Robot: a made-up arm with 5 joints.
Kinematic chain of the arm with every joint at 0, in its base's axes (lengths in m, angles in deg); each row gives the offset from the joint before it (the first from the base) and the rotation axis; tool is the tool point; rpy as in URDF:
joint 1: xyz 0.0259 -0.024 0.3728 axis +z
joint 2: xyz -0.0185 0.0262 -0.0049 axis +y
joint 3: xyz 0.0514 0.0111 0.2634 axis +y
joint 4: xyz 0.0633 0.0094 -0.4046 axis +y
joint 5: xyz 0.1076 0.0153 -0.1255 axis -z
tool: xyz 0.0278 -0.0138 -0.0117 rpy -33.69 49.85 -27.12
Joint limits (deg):
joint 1: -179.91..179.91
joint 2: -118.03..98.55
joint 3: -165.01..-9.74
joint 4: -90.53..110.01
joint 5: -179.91..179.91
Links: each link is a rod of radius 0.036 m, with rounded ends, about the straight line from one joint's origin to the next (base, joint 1, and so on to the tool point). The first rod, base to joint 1, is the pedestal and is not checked.
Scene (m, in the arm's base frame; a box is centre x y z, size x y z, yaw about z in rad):
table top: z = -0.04
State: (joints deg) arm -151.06 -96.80 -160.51 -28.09 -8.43
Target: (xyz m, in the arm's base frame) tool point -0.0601 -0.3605 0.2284
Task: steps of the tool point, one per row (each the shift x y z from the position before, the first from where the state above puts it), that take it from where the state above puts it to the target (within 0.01 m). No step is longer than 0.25 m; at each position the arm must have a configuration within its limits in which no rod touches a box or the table.
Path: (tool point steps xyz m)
1: 0.0012 0.0582 0.2211
2: -0.0665 0.0139 0.2235
3: -0.1235 -0.0407 0.1964
4: -0.1606 -0.0956 0.1422
5: -0.1720 -0.1404 0.0680
6: -0.1574 -0.1651 -0.0158
7: -0.1209 -0.1630 -0.0963
8: -0.0709 -0.1320 -0.1615
9: -0.0182 -0.0762 -0.2013
10: 0.0275 -0.0040 -0.2093
11: 0.0580 0.0717 -0.1848

